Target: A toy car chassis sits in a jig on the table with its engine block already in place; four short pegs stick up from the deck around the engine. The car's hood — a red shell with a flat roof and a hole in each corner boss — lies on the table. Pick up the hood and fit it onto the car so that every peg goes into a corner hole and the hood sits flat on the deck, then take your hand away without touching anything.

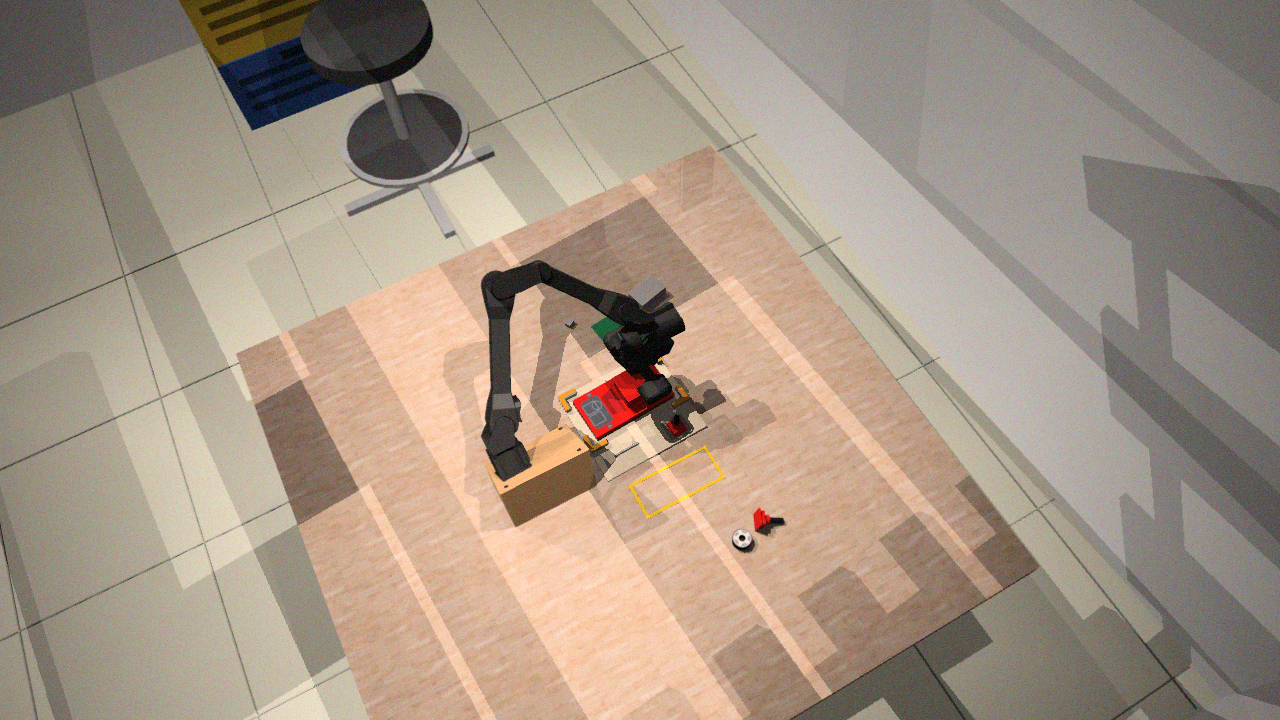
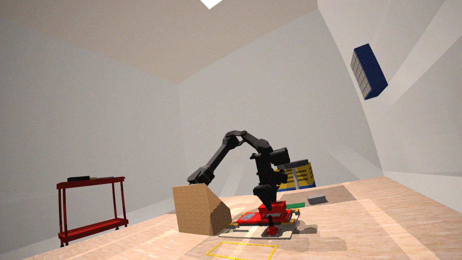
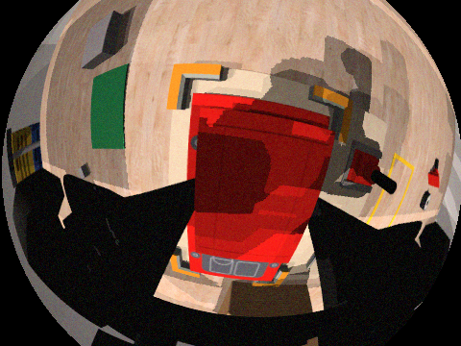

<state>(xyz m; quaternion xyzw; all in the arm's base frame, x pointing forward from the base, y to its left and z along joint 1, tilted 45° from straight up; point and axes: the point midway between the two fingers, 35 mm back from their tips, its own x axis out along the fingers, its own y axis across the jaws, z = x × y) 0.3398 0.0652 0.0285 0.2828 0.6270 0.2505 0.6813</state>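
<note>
Now: gripper tip right at the red hood. The rest, counted from my gripper tip: green patch: 18 cm to the left, 5 cm below, 5 cm ahead; grey engine block: 3 cm below; jig plate: 4 cm below, 3 cm behind, 2 cm to the right.
</note>
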